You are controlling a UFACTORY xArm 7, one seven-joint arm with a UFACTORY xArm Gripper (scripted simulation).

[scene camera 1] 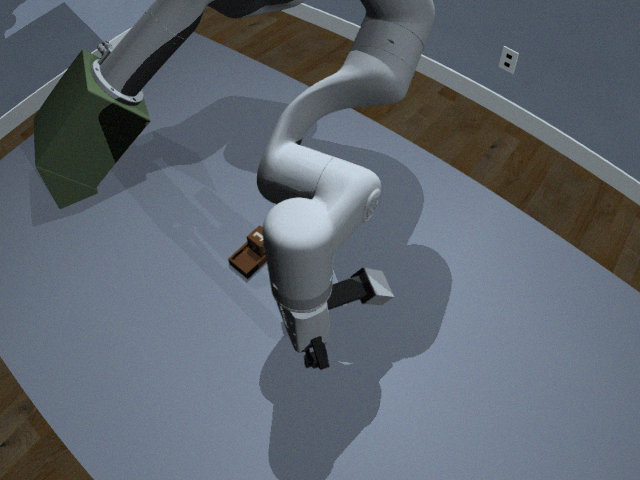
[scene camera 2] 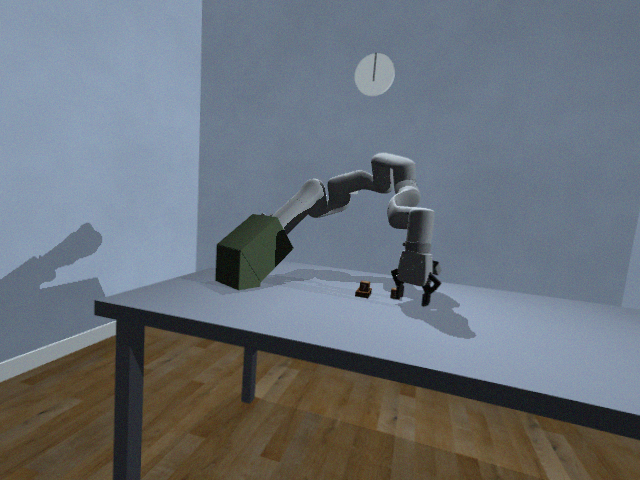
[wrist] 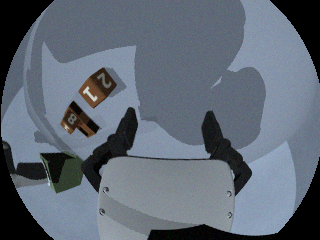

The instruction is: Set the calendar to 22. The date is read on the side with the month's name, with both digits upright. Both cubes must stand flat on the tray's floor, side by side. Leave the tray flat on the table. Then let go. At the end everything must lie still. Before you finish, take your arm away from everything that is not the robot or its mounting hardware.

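Scene camera 1 shows the gripper point(scene camera 1: 305, 337) together with a brown tray point(scene camera 1: 244, 260). In scene camera 2 the gripper point(scene camera 2: 411, 301) appears again. The wrist view takes in a brown cube point(wrist: 98, 86), and the gripper point(wrist: 170, 117) is visible there too.
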